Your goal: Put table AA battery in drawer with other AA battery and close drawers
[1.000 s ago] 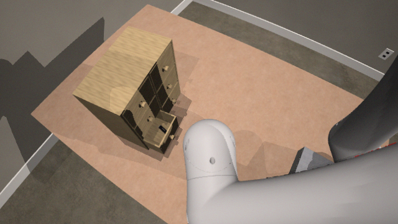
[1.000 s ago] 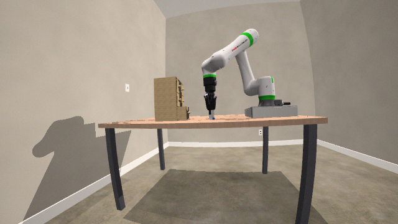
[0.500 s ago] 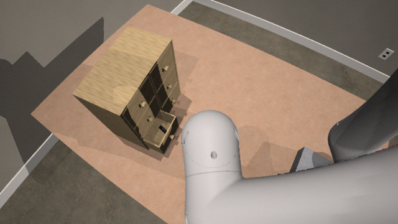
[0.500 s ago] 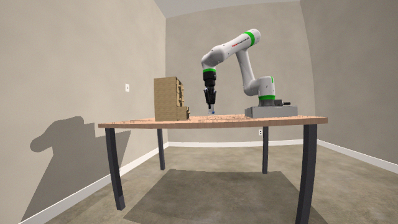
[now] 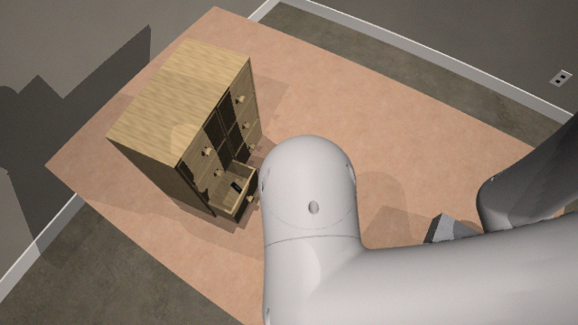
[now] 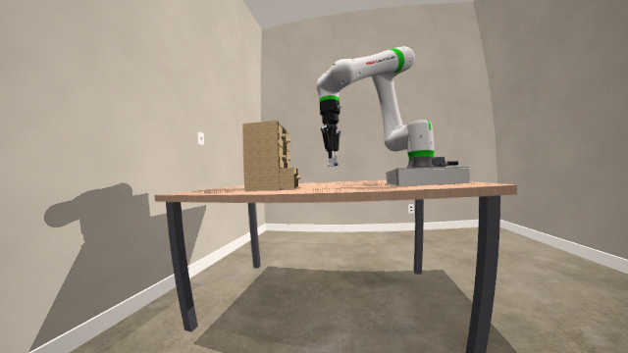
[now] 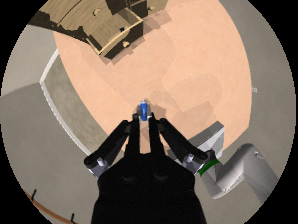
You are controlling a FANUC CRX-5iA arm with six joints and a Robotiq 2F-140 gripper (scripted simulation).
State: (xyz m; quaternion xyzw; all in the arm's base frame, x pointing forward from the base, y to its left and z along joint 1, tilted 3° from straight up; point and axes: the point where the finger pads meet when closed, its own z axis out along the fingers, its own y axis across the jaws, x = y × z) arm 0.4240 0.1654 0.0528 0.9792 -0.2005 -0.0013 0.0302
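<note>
Now: the dark battery 24 cm ahead of my hand, 4 cm to the right of it and 12 cm below it. From my hand the other things lie so: orange-brown thing 34 cm ahead, 12 cm to the right, 12 cm below; blue AA battery 3 cm below.
</note>
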